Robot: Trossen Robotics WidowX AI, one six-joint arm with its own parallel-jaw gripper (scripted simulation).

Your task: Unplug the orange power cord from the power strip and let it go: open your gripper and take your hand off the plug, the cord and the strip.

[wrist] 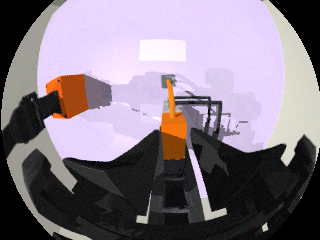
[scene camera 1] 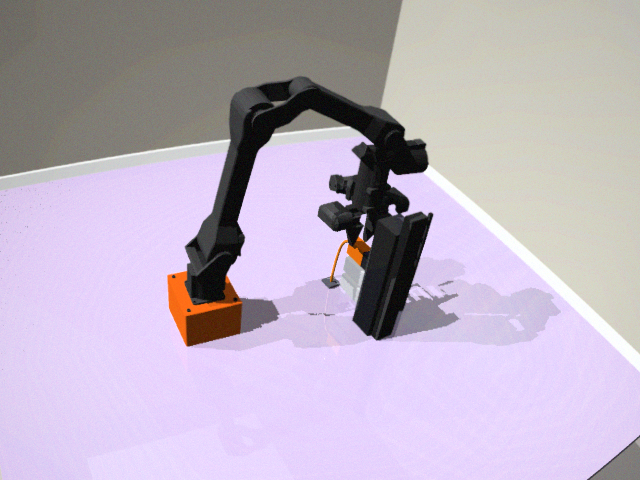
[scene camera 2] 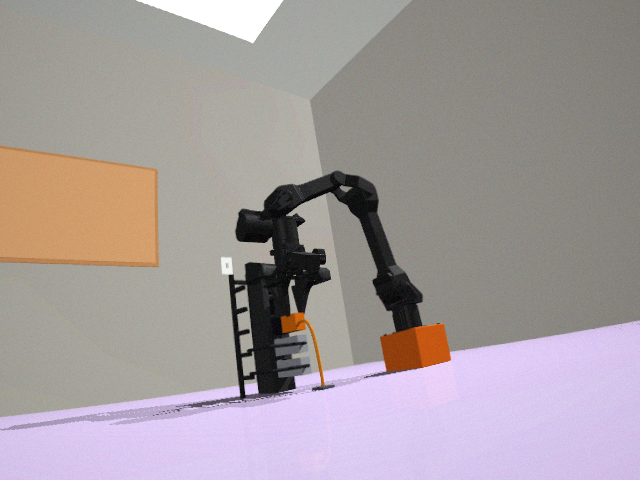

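Observation:
An orange plug is visible, together with my gripper. The wrist view and scene camera 2 also show my gripper.

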